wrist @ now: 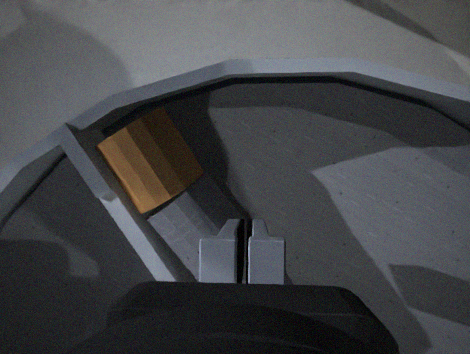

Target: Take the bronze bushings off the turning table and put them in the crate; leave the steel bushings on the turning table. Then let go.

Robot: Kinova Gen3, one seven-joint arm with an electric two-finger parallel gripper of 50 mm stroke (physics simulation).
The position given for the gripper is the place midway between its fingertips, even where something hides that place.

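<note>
Visible here are the gripper (245, 242) and a grey turning table (352, 162).
</note>
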